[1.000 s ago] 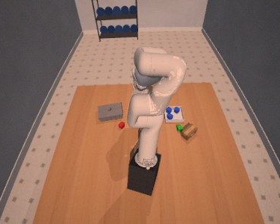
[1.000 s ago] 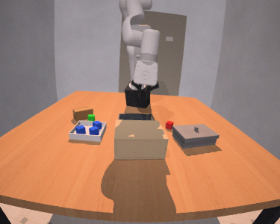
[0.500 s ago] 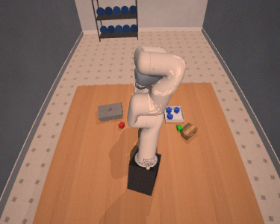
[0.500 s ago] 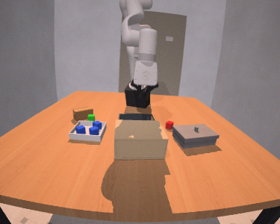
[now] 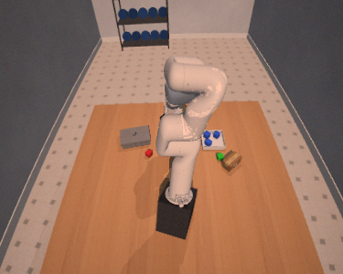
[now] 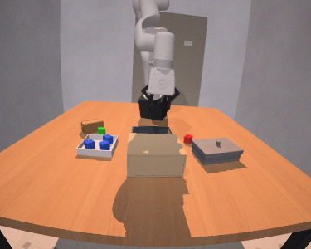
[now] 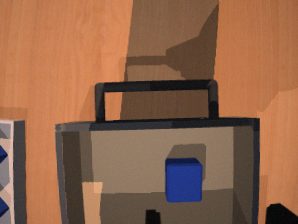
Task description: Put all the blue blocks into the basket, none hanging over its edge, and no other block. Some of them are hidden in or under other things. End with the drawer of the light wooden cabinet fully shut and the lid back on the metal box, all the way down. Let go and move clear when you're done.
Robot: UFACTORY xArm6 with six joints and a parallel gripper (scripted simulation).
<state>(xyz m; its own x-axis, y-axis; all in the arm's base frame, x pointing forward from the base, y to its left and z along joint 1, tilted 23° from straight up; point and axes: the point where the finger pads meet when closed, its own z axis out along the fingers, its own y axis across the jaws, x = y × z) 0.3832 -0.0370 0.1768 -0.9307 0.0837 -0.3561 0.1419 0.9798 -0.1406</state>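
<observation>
My hand is 15 cm above the drawer and 3 cm to the left of it. Round my hand: white basket: 25 cm to the right, 17 cm below, 3 cm behind; light wooden cabinet: 14 cm below, 6 cm ahead, 3 cm to the right; red block: 17 cm to the left, 17 cm below, 4 cm behind.
</observation>
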